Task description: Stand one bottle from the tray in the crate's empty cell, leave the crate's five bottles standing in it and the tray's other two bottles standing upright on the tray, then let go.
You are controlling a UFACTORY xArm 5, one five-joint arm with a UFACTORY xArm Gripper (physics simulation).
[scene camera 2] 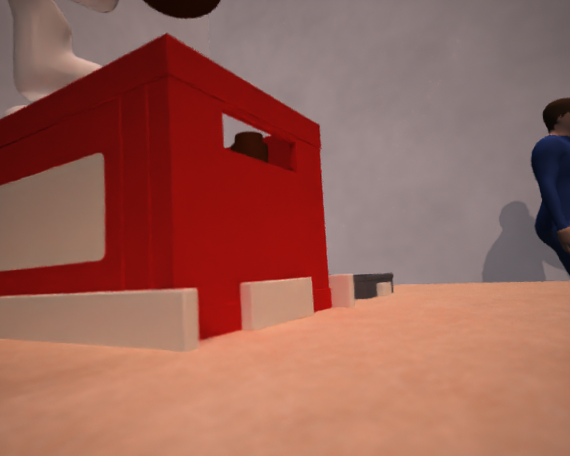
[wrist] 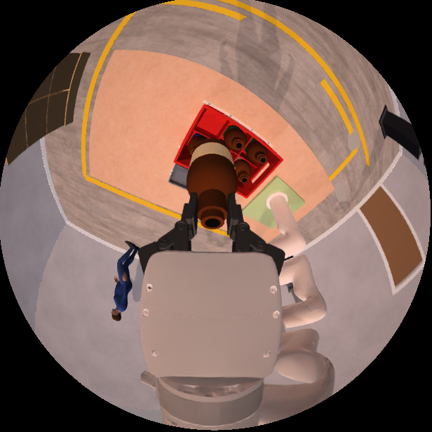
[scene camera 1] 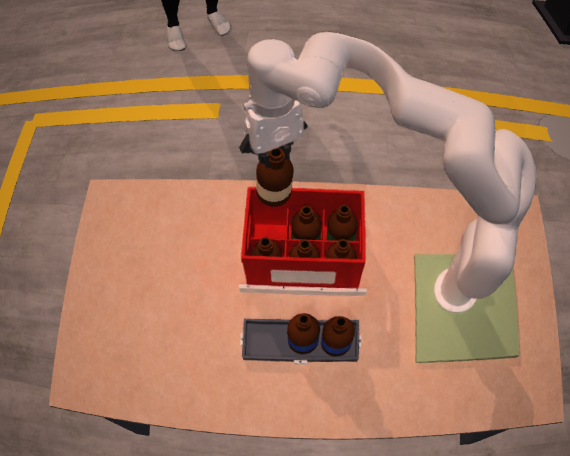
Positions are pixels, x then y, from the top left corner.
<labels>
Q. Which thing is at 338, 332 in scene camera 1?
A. A blue-label bottle.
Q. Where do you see a blue-label bottle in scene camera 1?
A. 303, 330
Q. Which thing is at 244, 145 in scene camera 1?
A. My gripper.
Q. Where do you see a cream-label bottle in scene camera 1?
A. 273, 184
</labels>
